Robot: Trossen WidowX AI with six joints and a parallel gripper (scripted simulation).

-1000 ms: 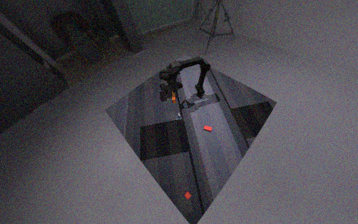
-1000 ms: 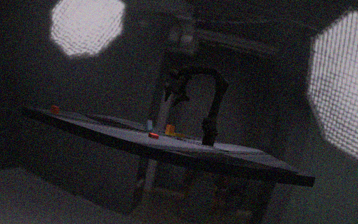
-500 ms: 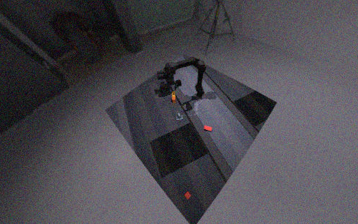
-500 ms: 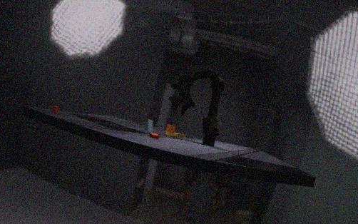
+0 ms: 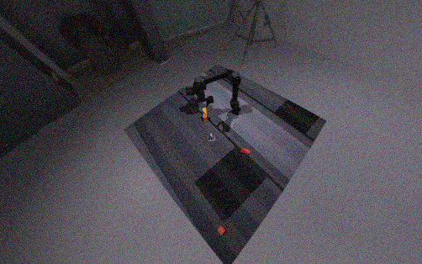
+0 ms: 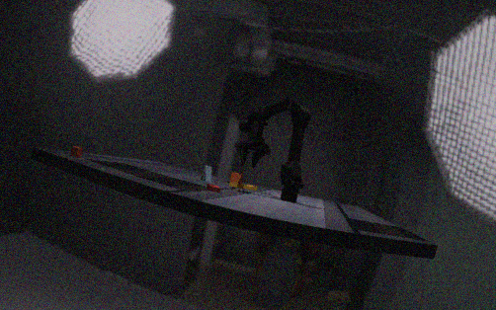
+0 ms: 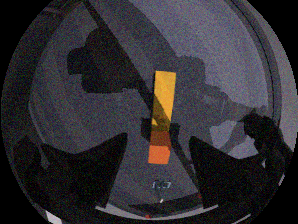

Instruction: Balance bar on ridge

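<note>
Now: gripper tip 22 cm to the right of the pale piece, 13 cm short of it and 4 cm above it.
</note>
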